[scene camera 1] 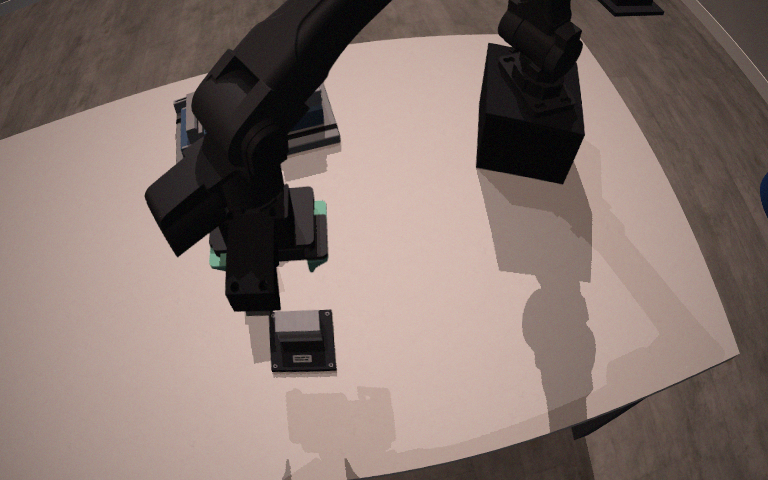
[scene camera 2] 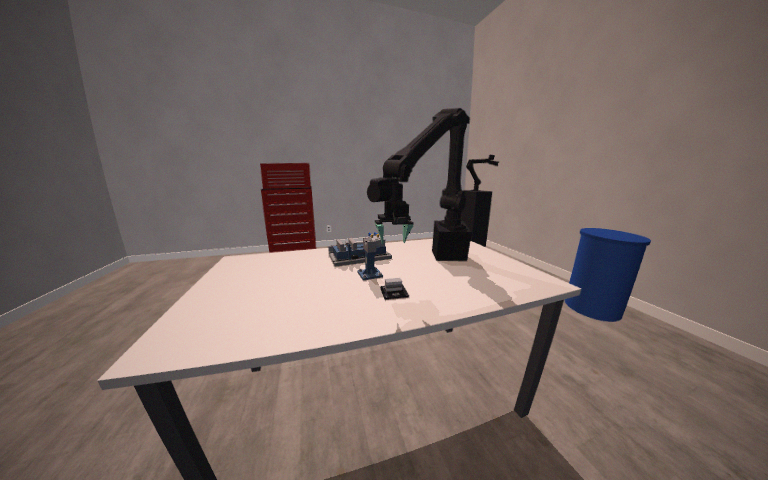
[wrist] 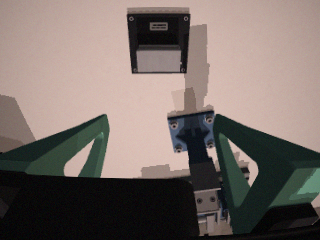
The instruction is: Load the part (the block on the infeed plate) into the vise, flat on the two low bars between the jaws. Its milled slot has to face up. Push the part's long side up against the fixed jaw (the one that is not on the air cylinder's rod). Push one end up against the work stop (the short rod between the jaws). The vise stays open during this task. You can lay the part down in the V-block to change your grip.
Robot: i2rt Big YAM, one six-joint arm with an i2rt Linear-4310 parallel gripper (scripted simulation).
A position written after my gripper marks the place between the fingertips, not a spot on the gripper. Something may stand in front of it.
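Observation:
I can see my gripper (scene camera 1: 276,269), and the wrist view has that same gripper (wrist: 161,121). There is a part (scene camera 1: 307,323) (wrist: 150,58) here too. A black infeed plate (scene camera 1: 322,352) belongs to the scene as well, and in the wrist view I find the plate (wrist: 139,33).

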